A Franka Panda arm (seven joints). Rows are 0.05 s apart.
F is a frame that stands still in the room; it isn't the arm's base.
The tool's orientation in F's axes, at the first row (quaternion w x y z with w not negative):
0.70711 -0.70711 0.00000 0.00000
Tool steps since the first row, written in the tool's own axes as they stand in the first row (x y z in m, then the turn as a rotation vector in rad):
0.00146 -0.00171 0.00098 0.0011 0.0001 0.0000
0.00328 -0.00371 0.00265 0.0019 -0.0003 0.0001
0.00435 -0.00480 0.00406 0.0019 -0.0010 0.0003
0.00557 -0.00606 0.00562 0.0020 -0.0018 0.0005
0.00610 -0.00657 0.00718 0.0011 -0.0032 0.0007
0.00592 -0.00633 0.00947 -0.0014 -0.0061 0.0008
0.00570 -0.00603 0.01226 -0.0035 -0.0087 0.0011
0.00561 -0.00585 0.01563 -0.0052 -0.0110 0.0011
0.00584 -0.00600 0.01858 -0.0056 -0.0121 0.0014
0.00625 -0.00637 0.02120 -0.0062 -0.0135 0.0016
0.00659 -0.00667 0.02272 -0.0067 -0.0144 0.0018
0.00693 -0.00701 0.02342 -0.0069 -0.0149 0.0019
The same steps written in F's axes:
0.00146 0.00098 0.00171 0.0011 0.0000 -0.0001
0.00328 0.00265 0.00371 0.0019 0.0001 0.0003
0.00435 0.00406 0.00480 0.0019 0.0003 0.0010
0.00557 0.00562 0.00606 0.0020 0.0005 0.0018
0.00610 0.00718 0.00657 0.0011 0.0007 0.0032
0.00592 0.00947 0.00633 -0.0014 0.0008 0.0061
0.00570 0.01226 0.00603 -0.0035 0.0011 0.0087
0.00561 0.01563 0.00585 -0.0052 0.0011 0.0110
0.00584 0.01858 0.00600 -0.0056 0.0014 0.0121
0.00625 0.02120 0.00637 -0.0062 0.0016 0.0135
0.00659 0.02272 0.00667 -0.0067 0.0018 0.0144
0.00693 0.02342 0.00701 -0.0069 0.0019 0.0149

